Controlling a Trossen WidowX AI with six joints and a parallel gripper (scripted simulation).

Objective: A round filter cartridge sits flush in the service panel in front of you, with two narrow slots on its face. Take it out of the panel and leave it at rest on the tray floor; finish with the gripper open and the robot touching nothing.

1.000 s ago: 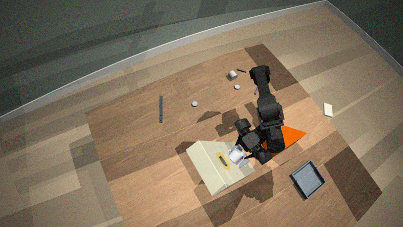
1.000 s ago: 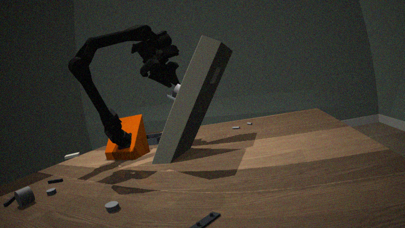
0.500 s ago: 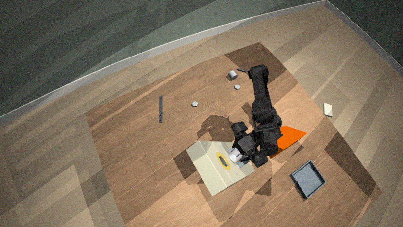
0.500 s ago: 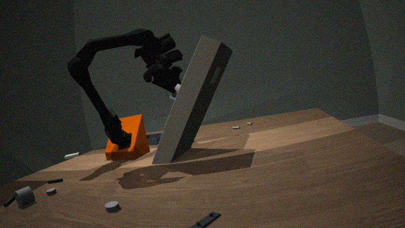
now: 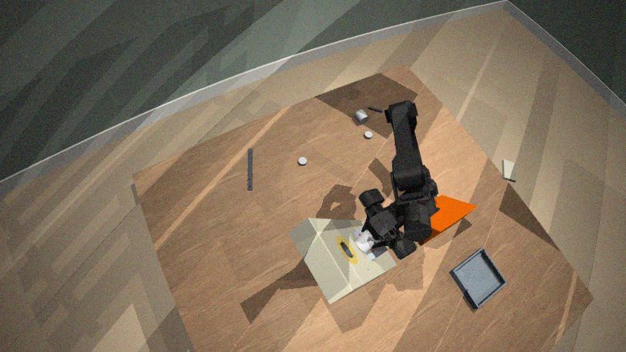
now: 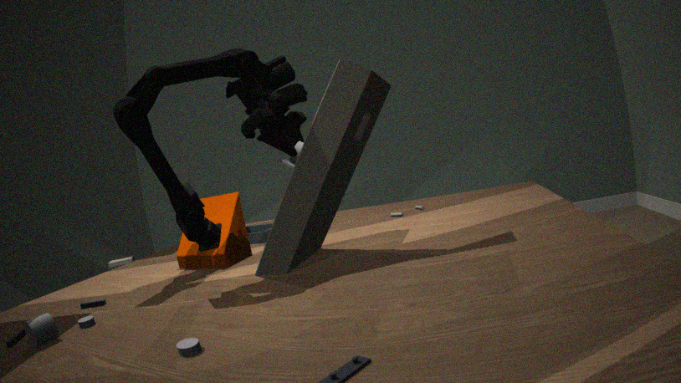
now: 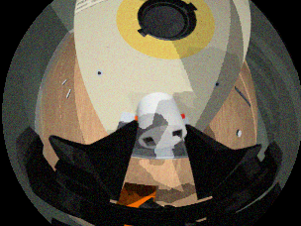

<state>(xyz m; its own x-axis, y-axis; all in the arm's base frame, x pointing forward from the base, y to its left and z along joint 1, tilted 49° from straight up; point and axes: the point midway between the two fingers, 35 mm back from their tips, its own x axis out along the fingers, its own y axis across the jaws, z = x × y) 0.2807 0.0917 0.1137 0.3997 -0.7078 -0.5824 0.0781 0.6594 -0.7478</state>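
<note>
Now: gripper tip 10 mm past the grey flap, 10 mm to the right of it and 40 mm above it. Also, from my gripper tip: white card (760 mm behind, 100 mm to the left, 210 mm below); then grey tray (310 mm behind, 310 mm to the left, 200 mm below); then round filter cartridge (right at my gripper tip).
</note>
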